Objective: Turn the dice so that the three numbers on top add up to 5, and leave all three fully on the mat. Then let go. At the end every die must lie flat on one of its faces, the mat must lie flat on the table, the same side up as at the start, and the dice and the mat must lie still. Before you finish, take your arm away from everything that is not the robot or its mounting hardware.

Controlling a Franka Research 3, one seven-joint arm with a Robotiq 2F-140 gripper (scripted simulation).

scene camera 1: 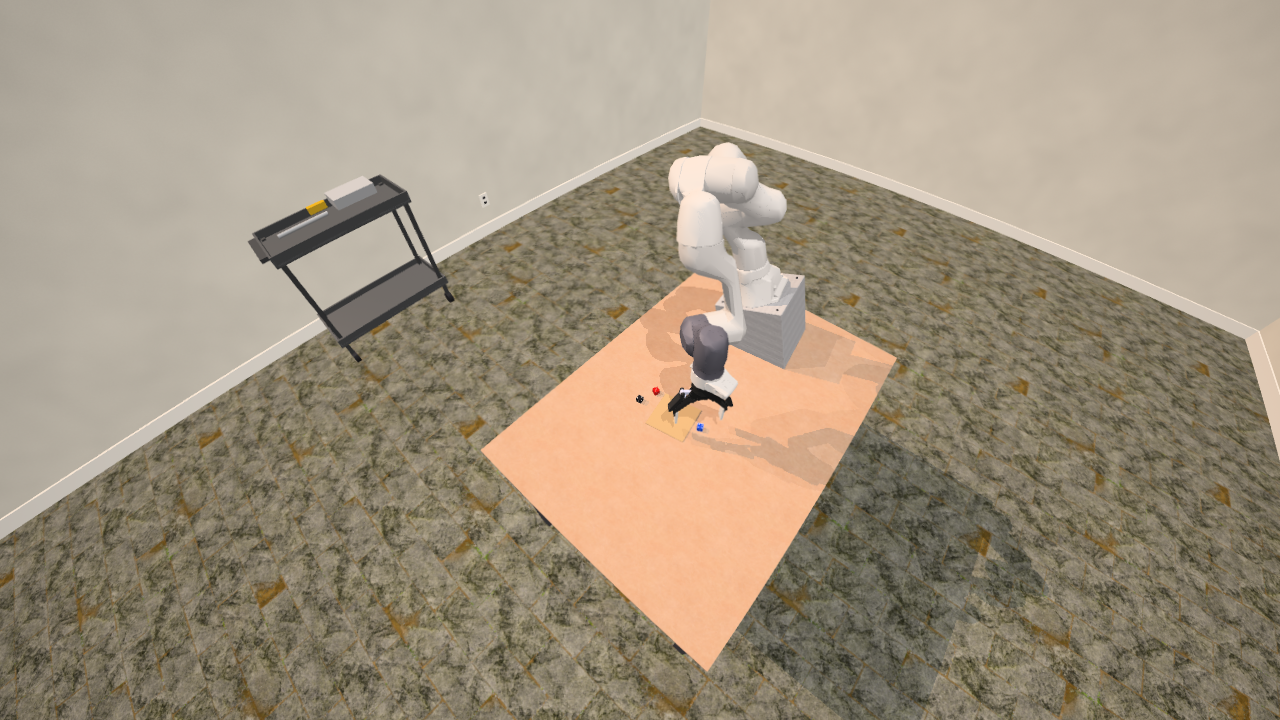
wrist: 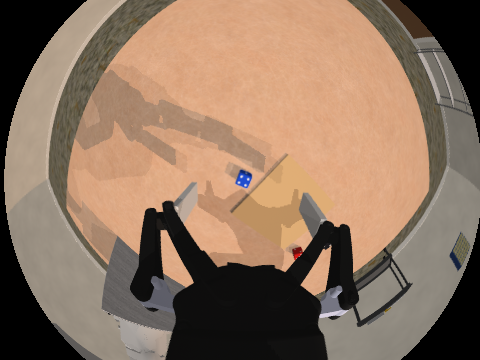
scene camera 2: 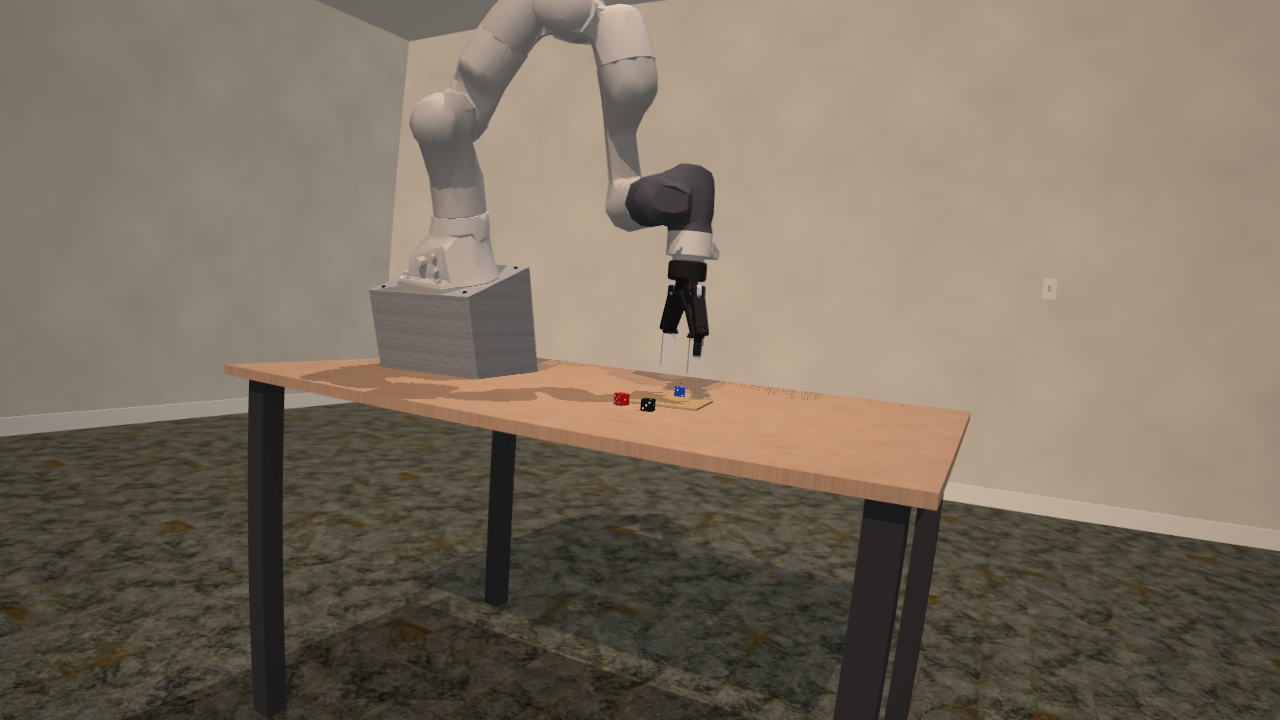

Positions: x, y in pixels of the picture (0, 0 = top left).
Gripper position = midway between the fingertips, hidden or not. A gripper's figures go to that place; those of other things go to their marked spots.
Labels:
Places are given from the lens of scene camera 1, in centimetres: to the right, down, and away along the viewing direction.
gripper (scene camera 1: 698, 418): 19, 19, 130
tan mat (scene camera 1: 661, 419): 7, 20, 136

